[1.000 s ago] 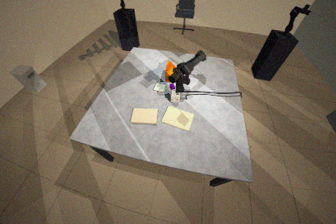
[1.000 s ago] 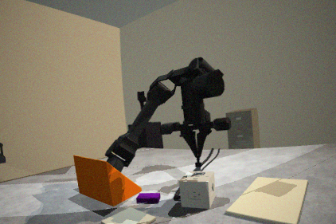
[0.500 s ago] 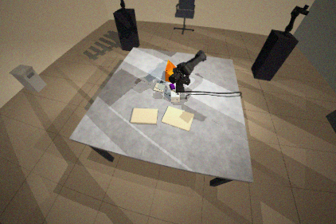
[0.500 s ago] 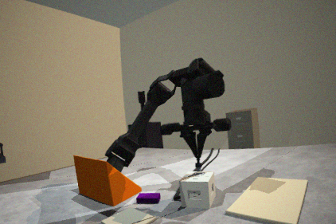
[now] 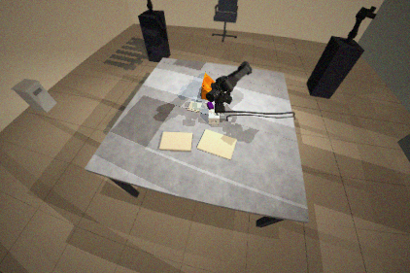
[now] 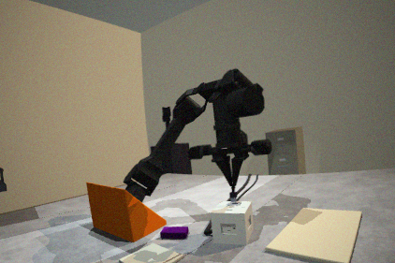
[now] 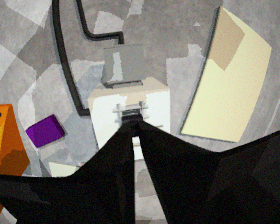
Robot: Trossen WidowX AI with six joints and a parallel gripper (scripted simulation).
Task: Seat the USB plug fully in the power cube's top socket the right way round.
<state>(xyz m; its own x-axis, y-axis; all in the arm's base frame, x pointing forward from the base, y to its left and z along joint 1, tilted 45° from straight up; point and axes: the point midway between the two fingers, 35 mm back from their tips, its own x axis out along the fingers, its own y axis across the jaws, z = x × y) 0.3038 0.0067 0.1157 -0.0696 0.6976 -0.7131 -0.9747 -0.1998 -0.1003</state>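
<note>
My gripper tip is 50 mm above the socket and 10 mm to the left of it. Round my gripper tip: purple block (130 mm behind, 110 mm below, 80 mm to the right); pale card (190 mm to the right, 120 mm below, 90 mm behind); usb plug (20 mm below).
</note>
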